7 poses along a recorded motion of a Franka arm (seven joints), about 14 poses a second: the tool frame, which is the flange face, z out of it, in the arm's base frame.
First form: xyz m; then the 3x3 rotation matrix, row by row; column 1 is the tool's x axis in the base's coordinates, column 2 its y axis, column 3 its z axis. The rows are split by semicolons.
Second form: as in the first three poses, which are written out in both.
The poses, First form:
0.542 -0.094 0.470; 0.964 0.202 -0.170; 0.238 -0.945 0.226; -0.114 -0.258 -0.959
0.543 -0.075 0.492; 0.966 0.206 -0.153; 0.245 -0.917 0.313; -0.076 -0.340 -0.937
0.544 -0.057 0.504; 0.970 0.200 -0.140; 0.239 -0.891 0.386; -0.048 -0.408 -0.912
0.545 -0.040 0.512; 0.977 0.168 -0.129; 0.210 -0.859 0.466; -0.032 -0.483 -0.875
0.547 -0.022 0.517; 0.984 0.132 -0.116; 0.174 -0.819 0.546; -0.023 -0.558 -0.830
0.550 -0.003 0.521; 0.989 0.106 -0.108; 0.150 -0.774 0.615; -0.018 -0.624 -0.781
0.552 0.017 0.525; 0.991 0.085 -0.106; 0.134 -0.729 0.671; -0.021 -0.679 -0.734
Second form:
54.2 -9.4 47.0; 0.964 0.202 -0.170; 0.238 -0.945 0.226; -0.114 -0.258 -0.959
54.3 -7.5 49.2; 0.966 0.206 -0.153; 0.245 -0.917 0.313; -0.076 -0.340 -0.937
54.4 -5.7 50.4; 0.970 0.200 -0.140; 0.239 -0.891 0.386; -0.048 -0.408 -0.912
54.5 -4.0 51.2; 0.977 0.168 -0.129; 0.210 -0.859 0.466; -0.032 -0.483 -0.875
54.7 -2.2 51.7; 0.984 0.132 -0.116; 0.174 -0.819 0.546; -0.023 -0.558 -0.830
55.0 -0.3 52.1; 0.989 0.106 -0.108; 0.150 -0.774 0.615; -0.018 -0.624 -0.781
55.2 1.7 52.5; 0.991 0.085 -0.106; 0.134 -0.729 0.671; -0.021 -0.679 -0.734

